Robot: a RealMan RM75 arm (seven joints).
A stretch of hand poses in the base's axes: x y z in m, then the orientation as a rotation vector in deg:
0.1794, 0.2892, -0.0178, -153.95, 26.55, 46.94
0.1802, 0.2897, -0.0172, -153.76, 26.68, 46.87
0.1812, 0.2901, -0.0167, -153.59, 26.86, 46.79
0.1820, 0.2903, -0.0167, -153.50, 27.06, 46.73
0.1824, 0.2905, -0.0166, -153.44, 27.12, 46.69
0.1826, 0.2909, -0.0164, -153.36, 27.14, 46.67
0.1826, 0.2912, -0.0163, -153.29, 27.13, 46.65
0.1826, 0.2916, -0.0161, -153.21, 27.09, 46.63
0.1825, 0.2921, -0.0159, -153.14, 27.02, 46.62
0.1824, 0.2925, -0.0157, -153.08, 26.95, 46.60
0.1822, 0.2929, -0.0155, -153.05, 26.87, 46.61
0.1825, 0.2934, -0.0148, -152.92, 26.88, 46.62
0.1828, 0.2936, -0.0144, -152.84, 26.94, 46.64
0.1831, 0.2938, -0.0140, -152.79, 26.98, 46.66
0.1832, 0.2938, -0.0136, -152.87, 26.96, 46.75
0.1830, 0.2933, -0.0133, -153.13, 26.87, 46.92
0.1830, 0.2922, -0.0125, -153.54, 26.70, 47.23
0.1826, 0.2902, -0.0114, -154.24, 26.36, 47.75
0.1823, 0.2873, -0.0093, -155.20, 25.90, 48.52
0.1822, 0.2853, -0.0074, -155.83, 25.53, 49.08
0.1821, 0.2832, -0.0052, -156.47, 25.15, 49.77
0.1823, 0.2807, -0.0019, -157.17, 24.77, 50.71
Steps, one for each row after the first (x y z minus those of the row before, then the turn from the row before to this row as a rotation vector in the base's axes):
0.0008, 0.0005, 0.0006, 0.14, -0.02, -0.16
0.0010, 0.0004, 0.0005, 0.10, -0.02, -0.18
0.0008, 0.0002, 0.0000, 0.02, -0.01, -0.16
0.0004, 0.0002, 0.0001, 0.04, -0.02, -0.06
0.0002, 0.0004, 0.0002, 0.07, -0.01, -0.04
0.0000, 0.0003, 0.0001, 0.07, -0.01, -0.02
0.0000, 0.0004, 0.0002, 0.09, -0.01, -0.01
-0.0001, 0.0005, 0.0002, 0.09, -0.01, 0.02
-0.0001, 0.0004, 0.0002, 0.08, -0.02, 0.02
-0.0002, 0.0004, 0.0002, 0.05, 0.00, 0.04
0.0003, 0.0005, 0.0007, 0.11, 0.02, -0.05
0.0003, 0.0002, 0.0004, 0.05, 0.03, -0.06
0.0003, 0.0002, 0.0004, 0.03, 0.02, -0.04
0.0001, 0.0000, 0.0004, -0.08, 0.06, 0.06
-0.0002, -0.0005, 0.0003, -0.23, 0.09, 0.18
0.0000, -0.0011, 0.0008, -0.35, 0.17, 0.31
-0.0004, -0.0020, 0.0011, -0.59, 0.27, 0.55
-0.0003, -0.0029, 0.0021, -0.82, 0.41, 0.76
-0.0001, -0.0020, 0.0019, -0.52, 0.30, 0.54
-0.0001, -0.0021, 0.0022, -0.55, 0.39, 0.57
0.0002, -0.0025, 0.0033, -0.65, 0.55, 0.63

